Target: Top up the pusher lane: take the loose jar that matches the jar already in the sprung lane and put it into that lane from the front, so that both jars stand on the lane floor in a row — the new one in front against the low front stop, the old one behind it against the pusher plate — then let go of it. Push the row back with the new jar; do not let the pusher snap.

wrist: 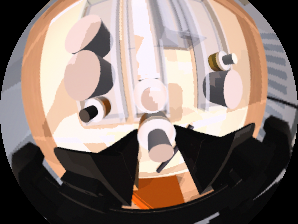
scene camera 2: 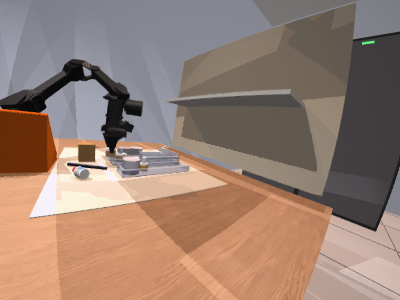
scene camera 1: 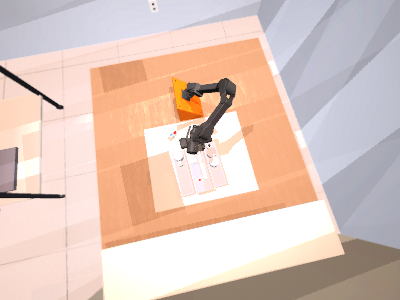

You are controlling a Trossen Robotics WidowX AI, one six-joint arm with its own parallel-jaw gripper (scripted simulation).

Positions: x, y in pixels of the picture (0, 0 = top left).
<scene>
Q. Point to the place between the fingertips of my gripper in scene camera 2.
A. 110, 152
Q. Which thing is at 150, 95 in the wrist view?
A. A white-lidded jar.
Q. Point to a white-lidded jar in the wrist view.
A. At 155, 133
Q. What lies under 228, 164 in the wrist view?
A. My gripper.
</scene>
